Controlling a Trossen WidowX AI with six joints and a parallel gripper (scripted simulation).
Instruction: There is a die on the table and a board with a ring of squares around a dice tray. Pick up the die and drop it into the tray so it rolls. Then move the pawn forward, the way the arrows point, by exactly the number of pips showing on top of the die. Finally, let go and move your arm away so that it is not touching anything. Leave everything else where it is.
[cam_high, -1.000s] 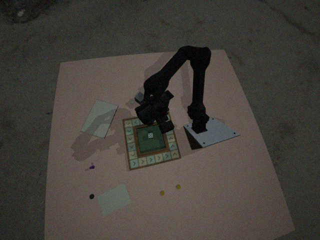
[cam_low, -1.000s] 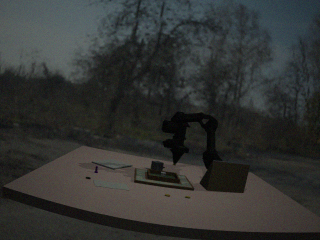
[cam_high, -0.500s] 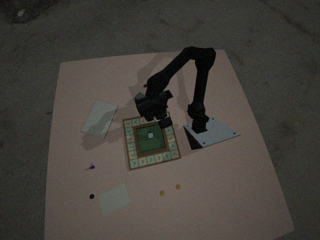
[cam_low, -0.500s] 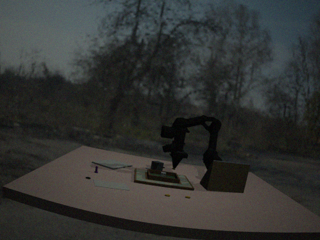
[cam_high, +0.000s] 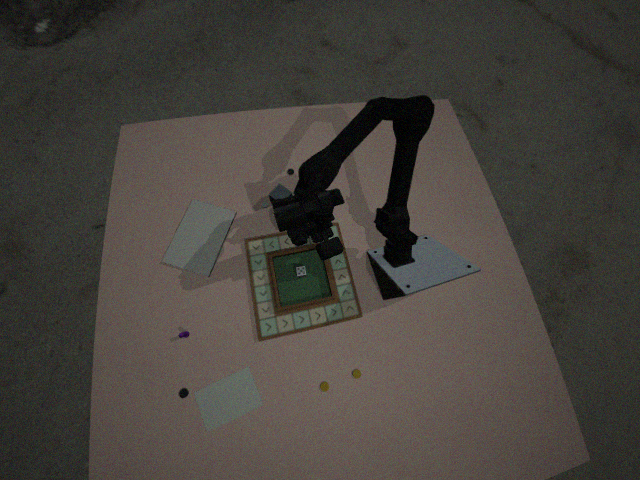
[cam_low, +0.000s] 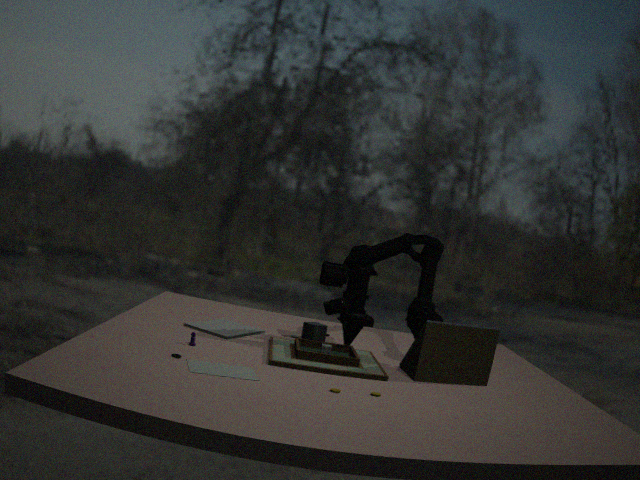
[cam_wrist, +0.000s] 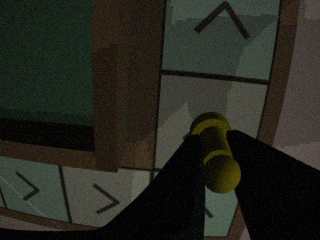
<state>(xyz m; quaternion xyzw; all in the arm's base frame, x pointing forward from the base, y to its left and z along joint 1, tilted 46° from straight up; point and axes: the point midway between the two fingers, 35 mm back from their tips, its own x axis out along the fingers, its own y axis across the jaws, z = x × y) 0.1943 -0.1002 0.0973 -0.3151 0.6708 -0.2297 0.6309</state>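
The yellow pawn lies 10 mm above my gripper tip. Round my gripper tip: green dice tray: 70 mm ahead, 110 mm to the left, 20 mm below; then white die: 70 mm ahead, 90 mm to the left; then purple piece: 410 mm ahead, 170 mm to the left, 10 mm below.
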